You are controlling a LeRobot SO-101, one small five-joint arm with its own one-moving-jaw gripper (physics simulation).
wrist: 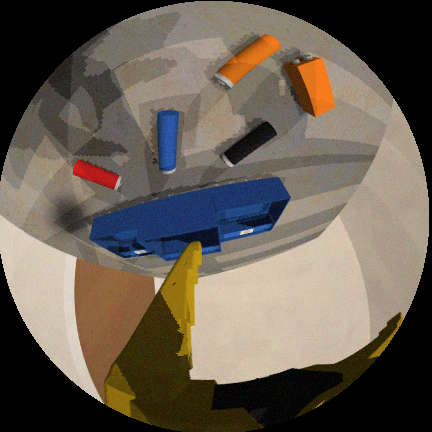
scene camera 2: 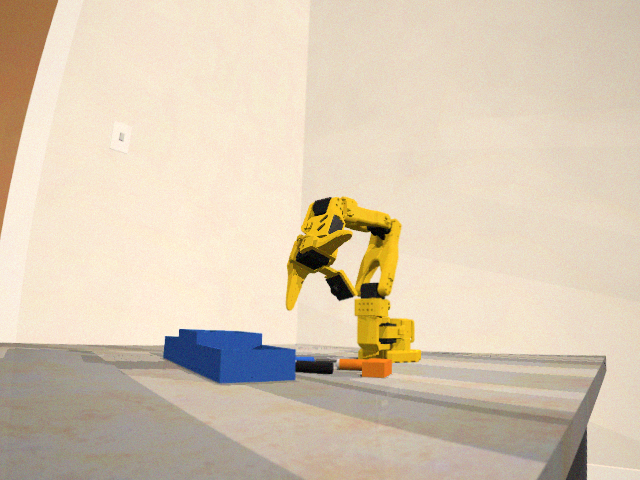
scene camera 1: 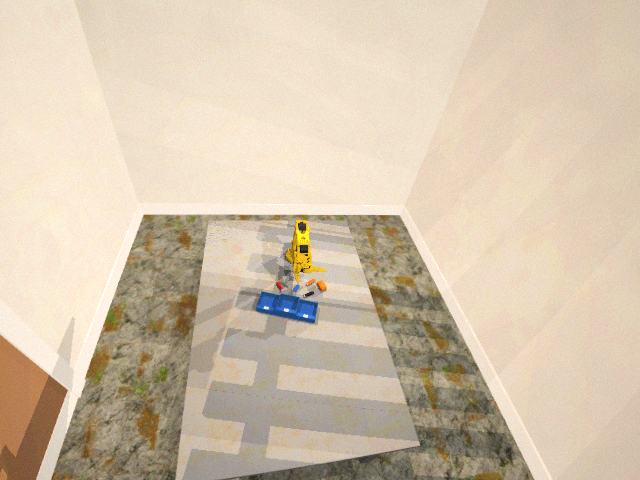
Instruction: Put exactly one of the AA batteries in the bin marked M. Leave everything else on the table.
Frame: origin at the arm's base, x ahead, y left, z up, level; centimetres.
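Seen in the pictures: end effector, tool point: (wrist: pixel 200 249) (scene camera 2: pixel 290 306) (scene camera 1: pixel 299 283).
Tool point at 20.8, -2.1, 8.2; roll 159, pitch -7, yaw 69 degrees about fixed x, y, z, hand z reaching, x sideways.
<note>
Pixels of each thing's top centre, then the offset from my tool point to it, as dx, dy, dz. Level surfaces: height alone.
- blue three-bin tray, middle of its top: (wrist: pixel 185 247) (scene camera 2: pixel 219 331) (scene camera 1: pixel 288 303) +7.6, -5.3, -3.5
- orange block battery, middle of its top: (wrist: pixel 319 86) (scene camera 2: pixel 377 360) (scene camera 1: pixel 321 284) -3.4, +11.7, -6.4
- table, its level: dz -8.1
Four cylindrical batteries lie apart on the table: red (scene camera 1: pixel 279 285) (wrist: pixel 96 174), blue (scene camera 1: pixel 296 288) (scene camera 2: pixel 305 358) (wrist: pixel 168 140), black (scene camera 1: pixel 308 293) (scene camera 2: pixel 314 366) (wrist: pixel 249 144) and orange (scene camera 1: pixel 310 282) (scene camera 2: pixel 349 364) (wrist: pixel 252 56). I cannot read which are AA. A blue three-bin tray (scene camera 1: pixel 297 316) (scene camera 2: pixel 258 364) (wrist: pixel 170 215) lies beside them, with white labels whose letters are too small to read. My gripper (scene camera 1: pixel 311 274) (scene camera 2: pixel 320 271) is fully open and empty, well above the table. The fixed jaw overlaps the tray's middle bin in the wrist view. Red does not show in scene camera 2.
An orange block battery (scene camera 1: pixel 322 285) (scene camera 2: pixel 376 368) (wrist: pixel 312 87) with two terminals lies beside the orange and black batteries. The arm's base stands behind the batteries, on the side away from the tray. Striped shadows cross the table (scene camera 1: pixel 330 382).
</note>
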